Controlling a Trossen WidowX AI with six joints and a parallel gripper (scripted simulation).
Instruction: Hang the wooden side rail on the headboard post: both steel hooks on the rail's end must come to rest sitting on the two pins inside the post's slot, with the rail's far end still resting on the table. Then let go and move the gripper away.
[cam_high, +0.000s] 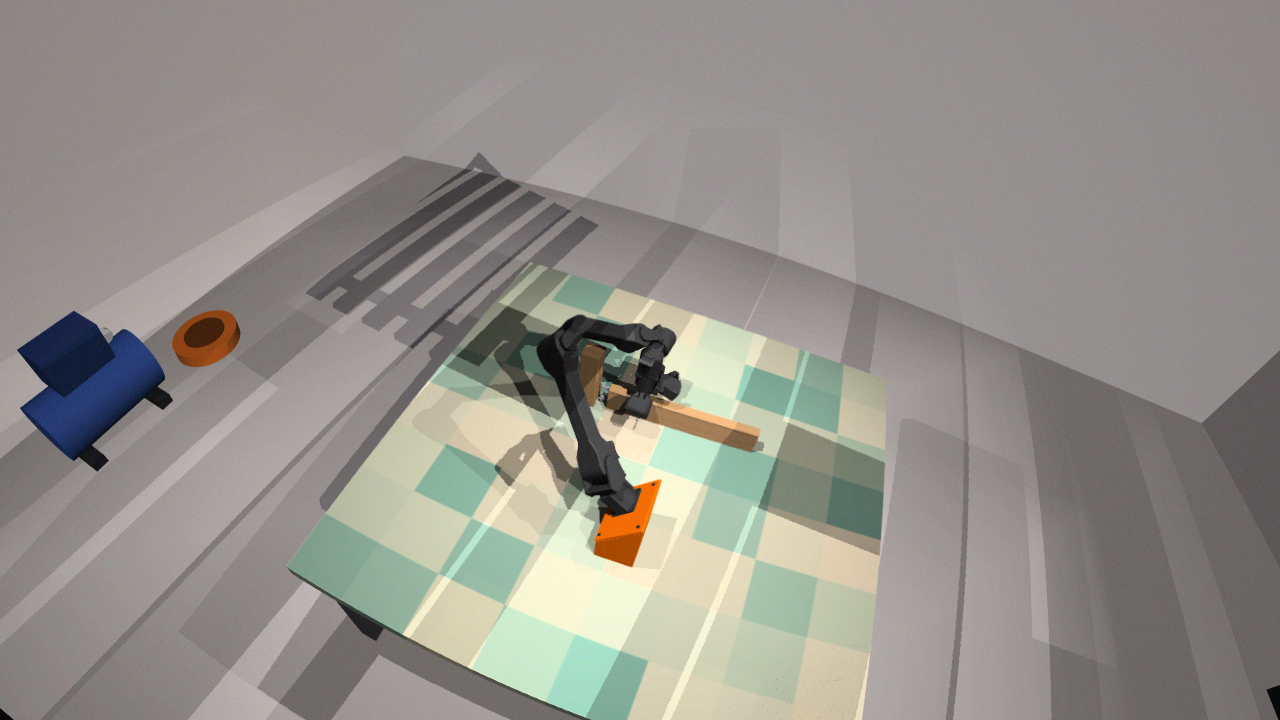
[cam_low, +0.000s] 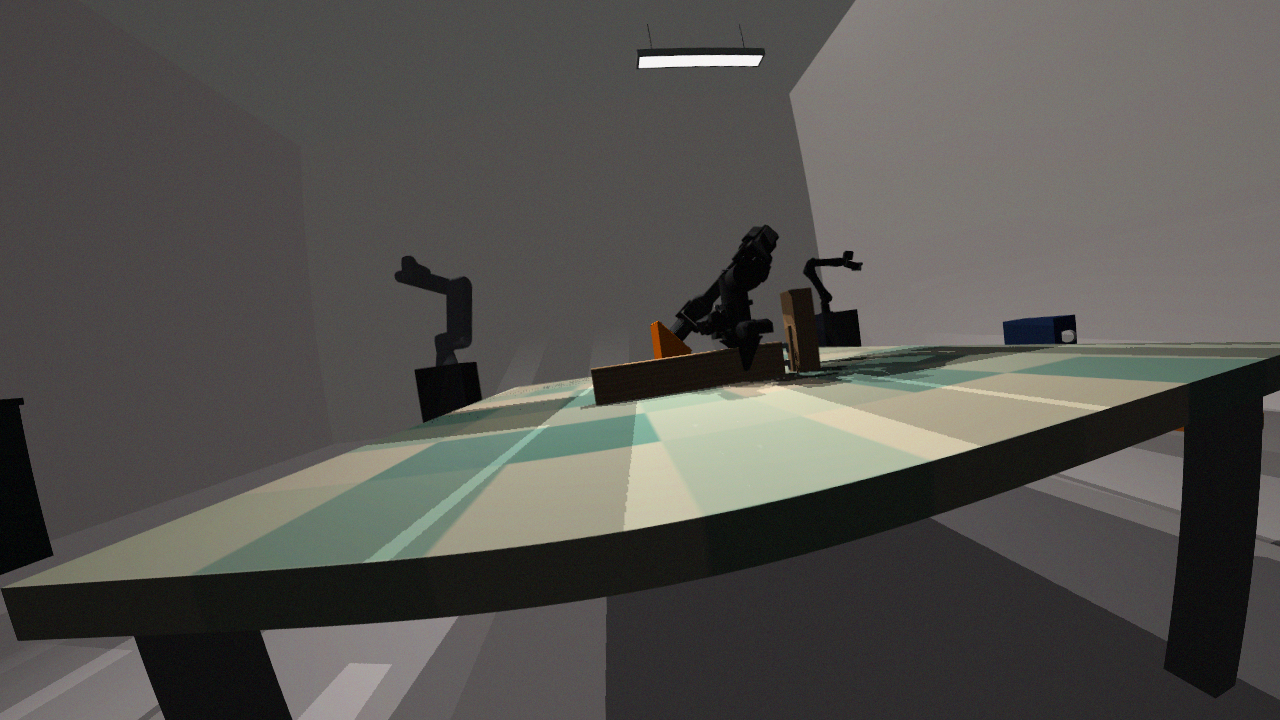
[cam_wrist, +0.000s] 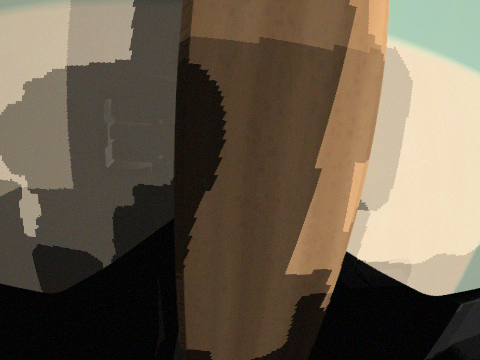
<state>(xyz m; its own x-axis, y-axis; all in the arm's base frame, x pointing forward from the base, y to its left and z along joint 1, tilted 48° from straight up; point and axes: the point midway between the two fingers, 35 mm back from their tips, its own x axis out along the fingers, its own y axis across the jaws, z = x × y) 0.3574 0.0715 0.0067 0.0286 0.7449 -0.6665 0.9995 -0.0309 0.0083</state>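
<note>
Now: gripper tip 150 mm to the right of the headboard post and 70 mm below it.
</note>
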